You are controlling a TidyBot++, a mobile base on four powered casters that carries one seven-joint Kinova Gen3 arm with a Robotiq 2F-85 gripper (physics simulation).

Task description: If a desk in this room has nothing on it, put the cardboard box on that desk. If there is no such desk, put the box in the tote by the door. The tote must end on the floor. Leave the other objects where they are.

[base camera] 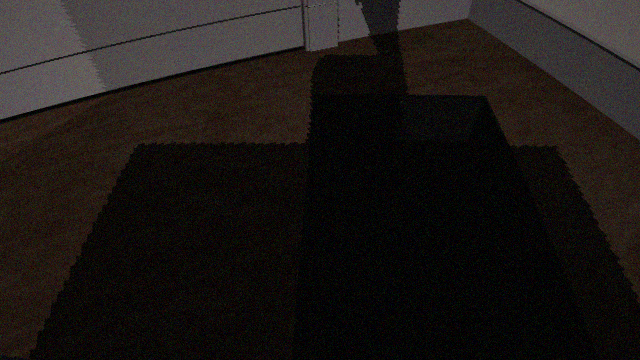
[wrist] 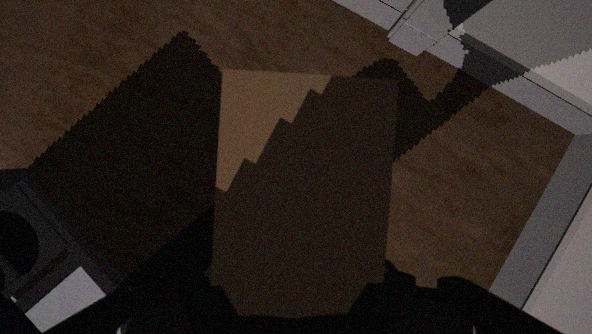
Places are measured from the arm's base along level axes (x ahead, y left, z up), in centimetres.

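Where they show: gripper, fingertip midpoint: point(wrist: 296, 269).
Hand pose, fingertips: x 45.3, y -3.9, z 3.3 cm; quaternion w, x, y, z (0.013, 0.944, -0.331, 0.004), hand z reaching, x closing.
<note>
Things, the pixels of their top centre, and the offset from my fingertips. "spot": a spot on its surface instead. Level surfaces: height alone.
- cardboard box, top centre: point(wrist: 303, 208) dx +2.7, dy +2.9, dz +5.0 cm
- white upright trim, surface spot: point(base camera: 321, 27) spot: dx +29.1, dy +6.2, dz -38.4 cm
- wooden floor, surface height: dz -43.0 cm
The cardboard box point(wrist: 305, 200) is brown, partly lit at its upper left, and fills the middle of the wrist view. My gripper point(wrist: 296, 269) is shut on it; its dark fingers show at the box's lower corners. A very dark, box-like shape point(base camera: 437, 117), probably the tote, stands on the floor ahead in the base view. Its outline merges with shadow, so its inside is hard to read. A black area beside the box's lower left in the wrist view may be part of it, but I cannot tell. No desk shows in these two views.
White walls with a grey baseboard point(base camera: 560, 65) point(wrist: 532, 225) meet in a corner ahead. A white upright trim point(base camera: 321, 27) stands at the wall. Part of my dark base with a pale panel point(wrist: 66, 300) shows at the wrist view's lower left. Shadows cover the wooden floor point(base camera: 225, 100) point(wrist: 450, 215).
</note>
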